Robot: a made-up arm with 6 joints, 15 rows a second.
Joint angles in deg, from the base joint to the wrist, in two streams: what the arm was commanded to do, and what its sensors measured. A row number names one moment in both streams.
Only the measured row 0 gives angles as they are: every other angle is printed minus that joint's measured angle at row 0.
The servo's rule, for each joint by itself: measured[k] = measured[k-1] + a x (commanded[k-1-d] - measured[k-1]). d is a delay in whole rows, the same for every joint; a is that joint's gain. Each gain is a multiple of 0.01, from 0.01 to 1. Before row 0 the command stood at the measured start. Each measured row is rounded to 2 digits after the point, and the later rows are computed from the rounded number. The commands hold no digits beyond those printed.
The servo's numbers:
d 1
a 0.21 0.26 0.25 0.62 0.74 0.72
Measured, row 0:
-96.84, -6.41, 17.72, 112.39, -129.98, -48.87
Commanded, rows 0 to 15:
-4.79, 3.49, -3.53, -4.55, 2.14, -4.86
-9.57, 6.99, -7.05, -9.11, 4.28, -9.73
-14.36, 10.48, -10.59, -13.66, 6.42, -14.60
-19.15, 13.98, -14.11, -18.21, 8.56, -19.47
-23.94, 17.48, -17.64, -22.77, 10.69, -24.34
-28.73, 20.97, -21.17, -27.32, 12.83, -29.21
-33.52, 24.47, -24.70, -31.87, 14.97, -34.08
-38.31, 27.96, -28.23, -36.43, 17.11, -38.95
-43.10, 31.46, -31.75, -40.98, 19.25, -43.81
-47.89, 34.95, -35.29, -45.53, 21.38, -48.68
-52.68, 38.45, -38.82, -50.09, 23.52, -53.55
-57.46, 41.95, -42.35, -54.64, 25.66, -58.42
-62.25, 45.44, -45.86, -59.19, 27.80, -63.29
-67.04, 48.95, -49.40, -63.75, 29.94, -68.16
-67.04, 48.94, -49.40, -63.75, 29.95, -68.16
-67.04, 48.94, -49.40, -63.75, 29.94, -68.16
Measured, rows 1 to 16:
0.00, 0.00, 0.00, 0.00, 0.00, 0.00
-1.01, 0.91, -0.88, -2.82, 1.58, -3.50
-2.81, 2.49, -2.42, -6.72, 3.58, -7.99
-5.24, 4.57, -4.46, -11.02, 5.68, -12.75
-8.16, 7.02, -6.87, -15.48, 7.81, -17.59
-11.47, 9.74, -9.56, -20.00, 9.94, -22.45
-15.09, 12.66, -12.46, -24.54, 12.08, -27.32
-18.96, 15.73, -15.52, -29.08, 14.22, -32.19
-23.02, 18.91, -18.70, -33.64, 16.36, -37.06
-27.24, 22.17, -21.96, -38.19, 18.50, -41.92
-31.58, 25.49, -25.29, -42.74, 20.63, -46.79
-36.01, 28.86, -28.67, -47.30, 22.77, -51.66
-40.51, 32.26, -32.09, -51.85, 24.91, -56.53
-45.08, 35.69, -35.53, -56.40, 27.05, -61.40
-49.69, 39.14, -39.00, -60.96, 29.19, -66.27
-53.33, 41.69, -41.60, -62.69, 29.75, -67.63

